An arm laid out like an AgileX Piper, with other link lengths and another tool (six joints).
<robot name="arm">
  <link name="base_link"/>
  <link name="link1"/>
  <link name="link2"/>
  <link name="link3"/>
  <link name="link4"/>
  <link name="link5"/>
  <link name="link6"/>
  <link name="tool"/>
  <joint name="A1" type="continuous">
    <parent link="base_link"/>
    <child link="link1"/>
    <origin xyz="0 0 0.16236" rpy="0 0 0"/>
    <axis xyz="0 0 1"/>
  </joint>
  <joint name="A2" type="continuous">
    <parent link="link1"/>
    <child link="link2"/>
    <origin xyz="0 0 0" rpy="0 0 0"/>
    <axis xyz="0 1 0"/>
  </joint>
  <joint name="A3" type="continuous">
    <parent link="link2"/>
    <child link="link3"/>
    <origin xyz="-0.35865 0 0.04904" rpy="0 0 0"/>
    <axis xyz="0 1 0"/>
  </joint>
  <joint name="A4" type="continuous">
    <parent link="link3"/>
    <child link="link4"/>
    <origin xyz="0.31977 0 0.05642" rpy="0 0 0"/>
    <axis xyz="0.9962 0 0.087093"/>
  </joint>
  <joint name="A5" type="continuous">
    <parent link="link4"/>
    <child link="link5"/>
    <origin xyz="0 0 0" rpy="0 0 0"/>
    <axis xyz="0 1 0"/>
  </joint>
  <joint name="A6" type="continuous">
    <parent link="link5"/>
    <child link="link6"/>
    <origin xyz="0.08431 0 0.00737" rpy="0 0 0"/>
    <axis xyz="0.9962 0 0.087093"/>
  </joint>
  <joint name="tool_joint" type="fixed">
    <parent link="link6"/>
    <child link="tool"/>
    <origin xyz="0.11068 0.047 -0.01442" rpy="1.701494 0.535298 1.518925"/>
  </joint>
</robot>
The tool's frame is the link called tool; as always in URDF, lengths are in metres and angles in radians. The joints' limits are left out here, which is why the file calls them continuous.
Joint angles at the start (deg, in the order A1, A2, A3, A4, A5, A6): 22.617, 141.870, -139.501, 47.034, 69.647, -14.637
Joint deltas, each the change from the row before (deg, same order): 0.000, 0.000, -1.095, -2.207, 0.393, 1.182; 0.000, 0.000, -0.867, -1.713, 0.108, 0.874; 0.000, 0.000, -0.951, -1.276, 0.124, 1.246; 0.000, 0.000, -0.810, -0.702, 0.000, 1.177; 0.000, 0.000, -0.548, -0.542, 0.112, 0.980; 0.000, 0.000, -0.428, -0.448, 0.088, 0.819; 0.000, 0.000, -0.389, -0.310, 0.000, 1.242; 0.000, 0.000, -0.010, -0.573, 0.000, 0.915; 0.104, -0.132, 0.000, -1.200, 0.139, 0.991; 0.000, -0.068, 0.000, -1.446, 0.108, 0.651; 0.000, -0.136, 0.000, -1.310, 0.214, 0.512; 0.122, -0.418, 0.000, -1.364, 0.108, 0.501
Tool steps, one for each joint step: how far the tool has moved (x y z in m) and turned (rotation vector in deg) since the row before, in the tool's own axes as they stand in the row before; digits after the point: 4 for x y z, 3 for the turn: -0.0027, -0.0005, -0.0027, 1.008, -1.568, 0.045; -0.0027, 0.0001, -0.0023, 0.601, -1.398, 0.048; -0.0017, 0.0018, -0.0034, 0.244, -1.036, 0.460; -0.0008, 0.0027, -0.0034, -0.136, -0.641, 0.598; -0.0005, 0.0016, -0.0023, 0.023, -0.374, 0.561; -0.0005, 0.0012, -0.0018, 0.026, -0.301, 0.490; -0.0004, 0.0020, -0.0018, -0.103, -0.132, 0.959; -0.0015, -0.0003, 0.0005, 0.321, -0.255, 0.798; -0.0011, -0.0010, 0.0004, 0.714, -0.672, 0.613; -0.0032, -0.0023, 0.0009, 0.832, -1.006, 0.375; -0.0024, -0.0021, 0.0000, 0.781, -0.905, 0.220; -0.0003, -0.0005, -0.0024, 0.523, -1.083, -0.007
